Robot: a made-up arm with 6 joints. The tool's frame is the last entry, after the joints. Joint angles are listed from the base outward.
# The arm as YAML. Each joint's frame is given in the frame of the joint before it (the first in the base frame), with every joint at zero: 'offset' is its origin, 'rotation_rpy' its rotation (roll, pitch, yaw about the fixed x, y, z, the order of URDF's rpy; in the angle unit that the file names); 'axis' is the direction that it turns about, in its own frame. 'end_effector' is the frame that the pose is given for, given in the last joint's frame.
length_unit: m
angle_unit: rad
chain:
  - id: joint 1
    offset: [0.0, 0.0, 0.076]
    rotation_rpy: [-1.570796, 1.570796, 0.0]
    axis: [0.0, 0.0, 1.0]
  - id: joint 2
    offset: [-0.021, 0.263, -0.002]
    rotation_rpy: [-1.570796, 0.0, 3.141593]
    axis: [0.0, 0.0, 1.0]
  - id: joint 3
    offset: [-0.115, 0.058, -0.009]
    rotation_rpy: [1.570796, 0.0, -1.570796]
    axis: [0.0, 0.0, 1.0]
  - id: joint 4
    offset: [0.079, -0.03, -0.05]
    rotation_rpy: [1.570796, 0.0, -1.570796]
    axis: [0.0, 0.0, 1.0]
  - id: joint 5
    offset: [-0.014, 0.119, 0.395]
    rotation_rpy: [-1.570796, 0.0, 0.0]
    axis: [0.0, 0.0, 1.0]
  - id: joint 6
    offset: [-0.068, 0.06, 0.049]
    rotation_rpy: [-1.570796, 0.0, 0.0]
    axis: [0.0, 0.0, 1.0]
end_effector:
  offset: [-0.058, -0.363, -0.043]
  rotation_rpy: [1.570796, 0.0, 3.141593]
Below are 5 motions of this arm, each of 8 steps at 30 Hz.
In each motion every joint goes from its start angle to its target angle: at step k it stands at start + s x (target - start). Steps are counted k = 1, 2, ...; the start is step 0. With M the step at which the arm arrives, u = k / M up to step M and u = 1 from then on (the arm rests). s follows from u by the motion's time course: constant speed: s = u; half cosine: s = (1 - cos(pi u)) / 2; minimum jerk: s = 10 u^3 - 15 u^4 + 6 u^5.
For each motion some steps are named. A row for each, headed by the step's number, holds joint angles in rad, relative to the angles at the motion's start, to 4 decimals.
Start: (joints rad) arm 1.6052 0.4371 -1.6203 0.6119 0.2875 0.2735
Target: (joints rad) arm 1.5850 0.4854 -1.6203 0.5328 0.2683 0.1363
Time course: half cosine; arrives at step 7
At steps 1, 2, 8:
1: -0.0010 0.0024 0.0000 -0.0039 -0.0010 -0.0068
2: -0.0038 0.0091 0.0000 -0.0149 -0.0036 -0.0258
8: -0.0202 0.0483 0.0000 -0.0791 -0.0192 -0.1372

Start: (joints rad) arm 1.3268 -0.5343 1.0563 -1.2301 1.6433 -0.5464
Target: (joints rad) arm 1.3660 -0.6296 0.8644 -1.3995 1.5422 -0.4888
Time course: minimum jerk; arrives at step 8
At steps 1, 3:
1: 0.0006 -0.0015 -0.0031 -0.0027 -0.0016 0.0009
3: 0.0108 -0.0262 -0.0528 -0.0466 -0.0278 0.0159

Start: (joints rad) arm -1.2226 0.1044 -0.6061 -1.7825 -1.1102 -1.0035
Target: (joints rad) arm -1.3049 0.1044 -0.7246 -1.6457 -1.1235 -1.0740
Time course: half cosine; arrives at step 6
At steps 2, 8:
2: -0.0206 0.0000 -0.0296 0.0342 -0.0033 -0.0176
8: -0.0823 0.0000 -0.1185 0.1368 -0.0133 -0.0705

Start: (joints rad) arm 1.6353 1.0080 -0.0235 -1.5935 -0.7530 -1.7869
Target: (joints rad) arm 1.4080 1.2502 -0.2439 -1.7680 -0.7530 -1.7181
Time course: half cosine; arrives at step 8
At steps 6, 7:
6: -0.1940 0.2067 -0.1881 -0.1489 0.0000 0.0587
7: -0.2186 0.2330 -0.2120 -0.1679 0.0000 0.0662

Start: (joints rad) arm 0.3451 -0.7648 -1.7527 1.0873 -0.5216 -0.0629
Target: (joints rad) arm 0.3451 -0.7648 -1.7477 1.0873 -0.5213 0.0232
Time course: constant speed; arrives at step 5
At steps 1, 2, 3, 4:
1: 0.0000 0.0000 0.0010 0.0000 0.0001 0.0172
2: 0.0000 0.0000 0.0020 0.0000 0.0001 0.0344
3: 0.0000 0.0000 0.0030 0.0000 0.0002 0.0517
4: 0.0000 0.0000 0.0040 0.0000 0.0002 0.0689

